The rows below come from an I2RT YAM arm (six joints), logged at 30 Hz.
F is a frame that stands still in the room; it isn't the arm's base.
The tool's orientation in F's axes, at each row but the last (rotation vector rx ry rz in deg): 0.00, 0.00, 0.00; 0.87, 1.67, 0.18; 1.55, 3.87, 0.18; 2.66, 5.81, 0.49
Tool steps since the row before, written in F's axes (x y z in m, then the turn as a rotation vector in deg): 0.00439, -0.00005, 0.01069, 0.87, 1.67, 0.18; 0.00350, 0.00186, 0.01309, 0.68, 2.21, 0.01; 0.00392, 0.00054, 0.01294, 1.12, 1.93, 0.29; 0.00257, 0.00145, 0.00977, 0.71, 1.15, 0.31
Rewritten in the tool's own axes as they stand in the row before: 0.00439, -0.00005, 0.01069, 0.87, 1.67, 0.18; 0.00312, 0.00205, 0.01316, 0.69, 2.21, 0.00; 0.00304, 0.00088, 0.01316, 1.11, 1.93, 0.31; 0.00159, 0.00189, 0.00990, 0.69, 1.16, 0.33
